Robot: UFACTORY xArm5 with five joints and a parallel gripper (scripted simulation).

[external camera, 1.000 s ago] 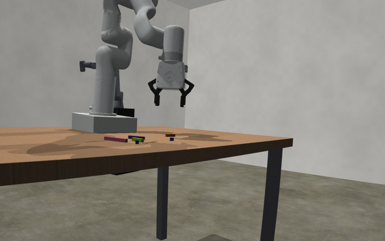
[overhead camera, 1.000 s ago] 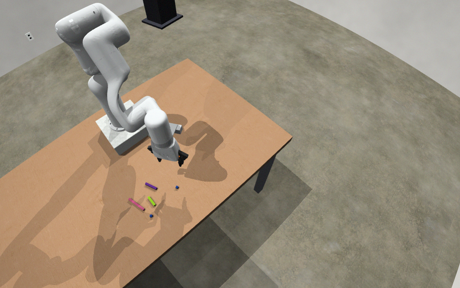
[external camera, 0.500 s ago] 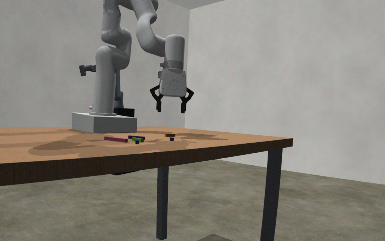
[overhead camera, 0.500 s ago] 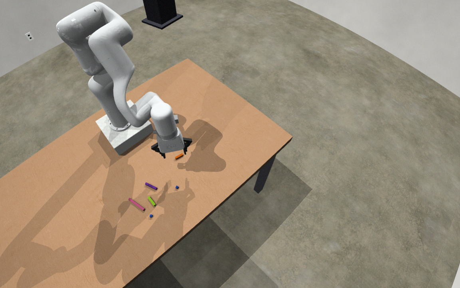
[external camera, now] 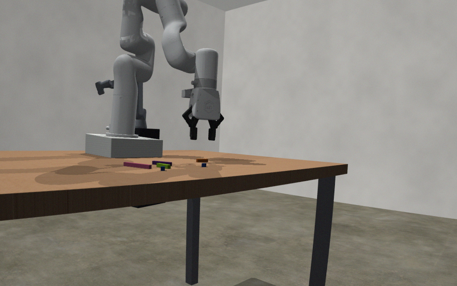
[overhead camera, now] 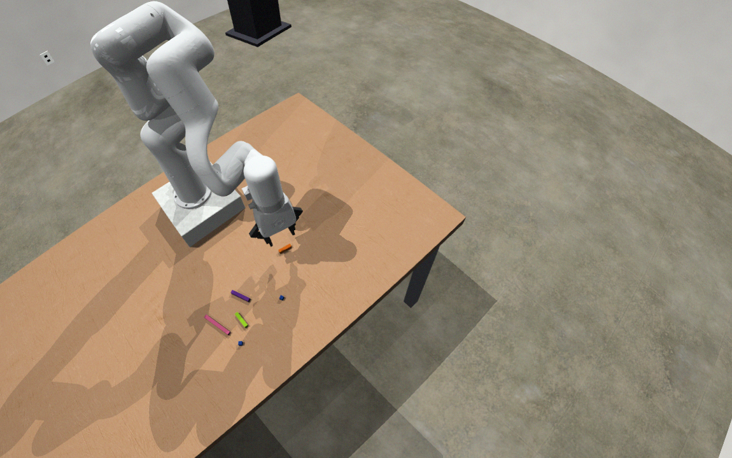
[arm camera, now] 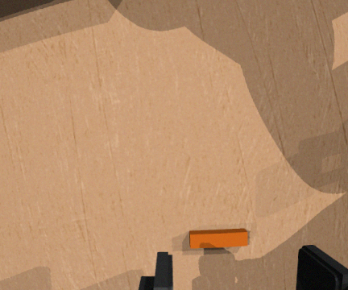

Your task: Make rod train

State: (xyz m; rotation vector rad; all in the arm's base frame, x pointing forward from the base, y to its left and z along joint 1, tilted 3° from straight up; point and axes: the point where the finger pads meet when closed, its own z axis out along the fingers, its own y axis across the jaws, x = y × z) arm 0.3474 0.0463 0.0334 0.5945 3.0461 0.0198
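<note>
My hand is 8 cm above the orange rod. The rest, counted from my hand: pink rod: 30 cm to the right, 8 cm below; purple rod: 19 cm to the right, 8 cm below; lime rod: 5 cm ahead, 24 cm to the right, 8 cm below.
</note>
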